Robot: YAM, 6 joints.
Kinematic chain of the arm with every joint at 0, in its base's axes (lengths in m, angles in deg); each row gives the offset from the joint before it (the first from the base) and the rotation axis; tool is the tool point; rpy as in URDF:
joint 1: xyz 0 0 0.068 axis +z
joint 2: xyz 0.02 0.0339 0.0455 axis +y
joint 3: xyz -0.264 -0.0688 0 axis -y
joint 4: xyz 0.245 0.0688 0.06 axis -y
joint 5: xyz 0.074 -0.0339 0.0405 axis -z
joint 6: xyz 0.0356 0 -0.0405 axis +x
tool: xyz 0 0 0 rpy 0 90 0
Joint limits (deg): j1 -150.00..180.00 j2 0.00..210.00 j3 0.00..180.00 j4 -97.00..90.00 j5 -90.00..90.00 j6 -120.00..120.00
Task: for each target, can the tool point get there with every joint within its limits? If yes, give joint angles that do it. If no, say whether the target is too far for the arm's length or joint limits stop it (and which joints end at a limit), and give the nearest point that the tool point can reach.
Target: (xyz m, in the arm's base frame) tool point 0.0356 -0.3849 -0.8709
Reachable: no: too far | nearest point 0.0282 -0.3051 -0.3757 | short by 0.502 m
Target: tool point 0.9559 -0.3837 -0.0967
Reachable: no: too far | nearest point 0.5872 -0.2357 -0.0140 | short by 0.406 m
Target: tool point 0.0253 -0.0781 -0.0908
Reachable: yes | joints -62.00 161.34 14.21 48.46 23.78 44.11
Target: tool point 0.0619 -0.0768 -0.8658
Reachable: no: too far | nearest point 0.1164 -0.1445 -0.3748 | short by 0.499 m
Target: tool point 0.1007 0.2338 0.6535
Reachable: yes | joints 73.84 105.87 142.99 52.09 62.64 98.49
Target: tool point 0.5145 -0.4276 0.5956
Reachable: no: too far | nearest point 0.4018 -0.3339 0.4867 | short by 0.183 m
